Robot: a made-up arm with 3 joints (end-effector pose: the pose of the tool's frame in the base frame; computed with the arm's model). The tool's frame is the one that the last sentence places.
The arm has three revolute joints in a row. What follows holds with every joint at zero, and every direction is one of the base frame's.
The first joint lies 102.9 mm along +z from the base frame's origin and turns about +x.
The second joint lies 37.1 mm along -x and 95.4 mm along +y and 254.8 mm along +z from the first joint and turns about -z.
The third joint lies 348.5 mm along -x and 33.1 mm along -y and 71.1 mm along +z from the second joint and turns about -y.
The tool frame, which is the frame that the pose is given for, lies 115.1 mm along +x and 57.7 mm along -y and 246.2 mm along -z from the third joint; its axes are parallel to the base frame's.
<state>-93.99 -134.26 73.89</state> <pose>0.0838 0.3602 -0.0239 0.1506 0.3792 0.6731 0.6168</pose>
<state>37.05 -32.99 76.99</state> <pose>-0.0570 -0.2511 0.3927 0.4060 -0.6365 0.0211 0.6554</pose>
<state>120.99 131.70 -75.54</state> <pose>0.2664 -0.4259 0.5150 -0.5567 -0.7512 0.1371 0.3271</pose>
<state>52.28 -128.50 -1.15</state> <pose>0.1823 -0.0824 0.1229 0.1833 -0.3929 0.8105 0.3940</pose>
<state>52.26 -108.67 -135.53</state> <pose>0.2420 -0.6064 0.0071 -0.5780 0.3491 0.5137 0.5293</pose>
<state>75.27 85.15 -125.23</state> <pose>-0.1797 -0.1832 0.8764 -0.6826 -0.7078 -0.1528 0.0986</pose>
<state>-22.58 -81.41 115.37</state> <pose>0.0265 0.1210 0.6324 0.4612 -0.5600 0.4673 0.5053</pose>
